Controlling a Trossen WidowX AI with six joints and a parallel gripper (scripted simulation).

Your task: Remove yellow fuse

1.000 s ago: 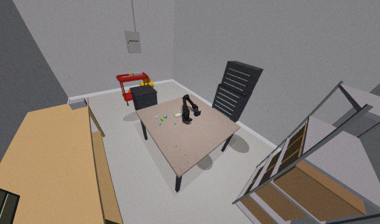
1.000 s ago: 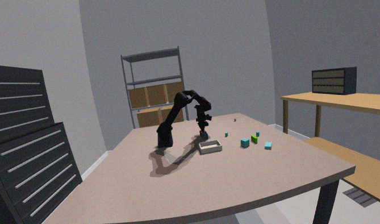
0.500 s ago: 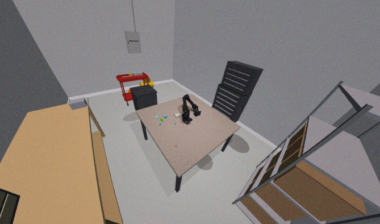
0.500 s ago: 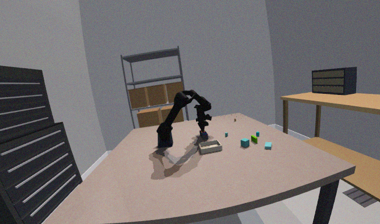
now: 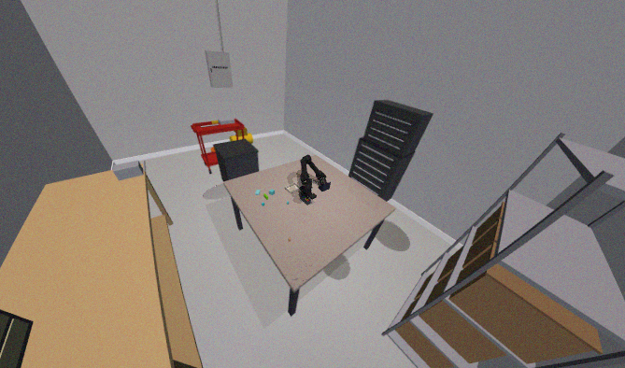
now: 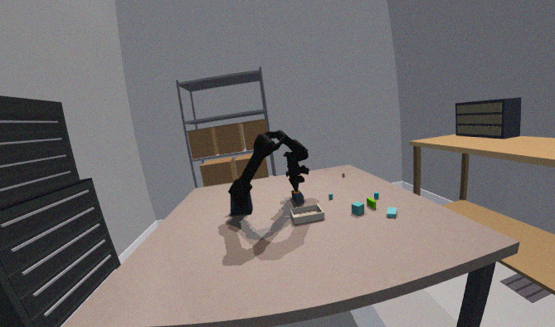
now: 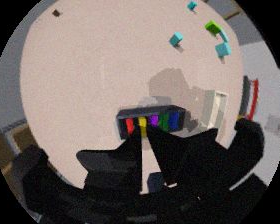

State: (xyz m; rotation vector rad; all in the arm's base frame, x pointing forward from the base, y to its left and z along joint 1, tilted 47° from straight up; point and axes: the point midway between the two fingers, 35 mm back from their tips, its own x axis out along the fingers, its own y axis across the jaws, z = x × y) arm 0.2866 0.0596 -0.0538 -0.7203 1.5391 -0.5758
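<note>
The tray lies 24 cm to the right of my gripper tip, 4 cm below it and 1 cm ahead of it. The rest, counted from my gripper tip: yellow fuse: 1 cm below.
</note>
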